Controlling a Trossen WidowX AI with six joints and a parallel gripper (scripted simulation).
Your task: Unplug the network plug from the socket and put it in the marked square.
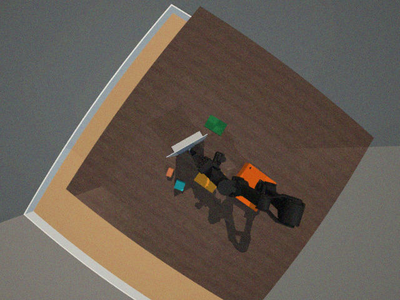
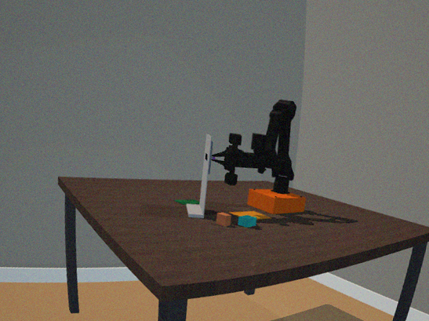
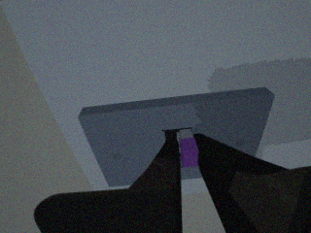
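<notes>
My gripper tip is 15 cm past the yellow marked square, 8 cm to the right of it and 21 cm above it. Round my gripper tip: purple network plug (right at my gripper tip); orange cube (4 cm ahead, 15 cm to the left, 19 cm below); white upright panel (2 cm ahead, 1 cm to the right, 8 cm below).
</notes>
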